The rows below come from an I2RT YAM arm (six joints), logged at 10 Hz.
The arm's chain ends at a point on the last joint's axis. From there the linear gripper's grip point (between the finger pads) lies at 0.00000 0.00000 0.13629 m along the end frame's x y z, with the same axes.
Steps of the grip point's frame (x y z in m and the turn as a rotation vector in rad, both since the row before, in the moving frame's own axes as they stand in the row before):
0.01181, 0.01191, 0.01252, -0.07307, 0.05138, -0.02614
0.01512, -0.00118, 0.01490, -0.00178, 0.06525, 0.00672
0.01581, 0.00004, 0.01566, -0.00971, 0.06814, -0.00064
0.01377, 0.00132, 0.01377, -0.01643, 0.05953, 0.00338
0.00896, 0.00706, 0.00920, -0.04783, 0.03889, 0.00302
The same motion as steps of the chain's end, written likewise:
0.00469, 0.00206, 0.01306, -0.07307, 0.05138, -0.02614
0.00623, -0.00145, 0.01519, -0.00178, 0.06525, 0.00672
0.00653, -0.00128, 0.01598, -0.00971, 0.06814, -0.00064
0.00567, -0.00093, 0.01403, -0.01643, 0.05953, 0.00338
0.00367, 0.00054, 0.00946, -0.04783, 0.03889, 0.00302

